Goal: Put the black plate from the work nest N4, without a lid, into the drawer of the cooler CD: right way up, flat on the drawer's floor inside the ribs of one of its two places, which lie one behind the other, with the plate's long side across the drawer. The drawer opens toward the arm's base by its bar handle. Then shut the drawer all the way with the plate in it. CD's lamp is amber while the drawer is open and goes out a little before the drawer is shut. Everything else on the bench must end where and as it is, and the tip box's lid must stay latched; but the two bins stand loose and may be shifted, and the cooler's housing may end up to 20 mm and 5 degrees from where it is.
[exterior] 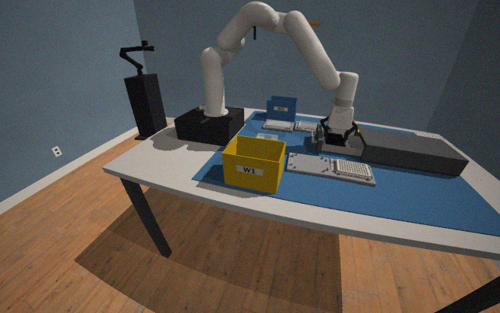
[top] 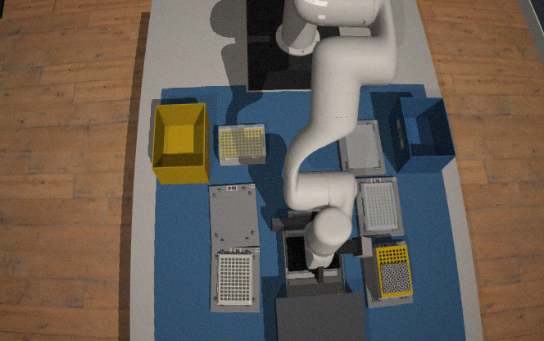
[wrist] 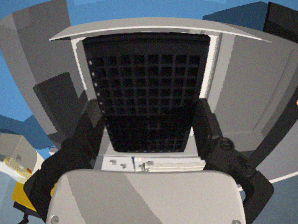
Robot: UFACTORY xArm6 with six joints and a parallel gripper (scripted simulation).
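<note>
Right now my hand is 1 cm above the black plate. The rest, counted from my hand: blue bin: 25 cm behind, 37 cm to the left, 1 cm below; yellow bin W1: 34 cm behind, 27 cm to the right, 1 cm below; cooler drawer: 4 cm ahead, 2 cm below.
</note>
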